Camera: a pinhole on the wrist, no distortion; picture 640 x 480 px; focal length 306.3 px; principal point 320.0 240.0 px. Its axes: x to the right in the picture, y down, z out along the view. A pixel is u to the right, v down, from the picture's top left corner.
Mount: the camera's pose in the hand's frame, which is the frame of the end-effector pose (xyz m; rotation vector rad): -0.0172 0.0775 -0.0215 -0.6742 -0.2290 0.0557
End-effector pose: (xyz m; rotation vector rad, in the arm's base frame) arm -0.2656 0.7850 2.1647 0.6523 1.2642 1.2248
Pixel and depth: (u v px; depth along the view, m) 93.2 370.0 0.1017
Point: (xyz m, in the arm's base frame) -0.2882 0.7313 2.3555
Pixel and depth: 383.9 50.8 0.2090
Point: -0.0853 0.8476 2.3300
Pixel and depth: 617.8 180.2 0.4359
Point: 0.0021 1.2596 2.4735
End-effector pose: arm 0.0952 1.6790 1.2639 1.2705 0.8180 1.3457
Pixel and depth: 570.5 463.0 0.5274
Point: 0.1698 1.7674 2.0939
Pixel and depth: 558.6 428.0 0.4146
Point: 0.1776 1.7294 1.8945
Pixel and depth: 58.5 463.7 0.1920
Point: 0.0055 1.4114 1.4836
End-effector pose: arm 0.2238 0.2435 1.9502 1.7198 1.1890 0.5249
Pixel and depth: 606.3 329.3 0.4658
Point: 0.8584 0.3199 2.2074
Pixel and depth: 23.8 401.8 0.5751
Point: 0.3023 -0.4627 2.5261
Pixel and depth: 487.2 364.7 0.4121
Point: 0.6814 0.1988 2.2543
